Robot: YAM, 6 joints.
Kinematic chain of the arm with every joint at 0, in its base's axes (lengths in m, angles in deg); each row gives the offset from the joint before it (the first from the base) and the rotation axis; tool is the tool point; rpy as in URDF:
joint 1: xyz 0 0 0.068 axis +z
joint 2: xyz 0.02 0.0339 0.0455 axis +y
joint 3: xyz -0.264 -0.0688 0 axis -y
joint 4: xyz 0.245 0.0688 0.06 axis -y
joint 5: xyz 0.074 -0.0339 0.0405 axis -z
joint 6: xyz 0.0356 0 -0.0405 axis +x
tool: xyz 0 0 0 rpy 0 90 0
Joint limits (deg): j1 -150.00..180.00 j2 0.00..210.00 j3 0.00..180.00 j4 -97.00..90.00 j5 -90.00..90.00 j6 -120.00..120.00
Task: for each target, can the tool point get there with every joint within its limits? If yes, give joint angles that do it. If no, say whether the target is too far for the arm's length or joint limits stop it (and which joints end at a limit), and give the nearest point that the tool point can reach.
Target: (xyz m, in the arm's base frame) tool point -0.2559 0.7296 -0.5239
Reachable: no: too far | nearest point -0.1685 0.4805 -0.2696 | short by 0.367 m
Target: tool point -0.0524 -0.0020 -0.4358
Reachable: no: joint limits stop it (at a limit: joint 1, joint 2) | nearest point -0.0947 -0.0005 -0.3459 | short by 0.099 m
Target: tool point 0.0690 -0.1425 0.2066
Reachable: yes | joints -69.65 52.40 33.87 -44.98 -25.21 28.12
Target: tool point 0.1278 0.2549 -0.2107
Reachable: yes | joints 70.18 178.22 68.69 36.37 71.83 -99.83
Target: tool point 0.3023 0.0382 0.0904
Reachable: yes | joints 4.24 103.75 34.95 25.41 -26.20 -87.98
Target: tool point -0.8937 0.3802 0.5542
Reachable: no: too far | nearest point -0.5409 0.2301 0.3766 | short by 0.423 m
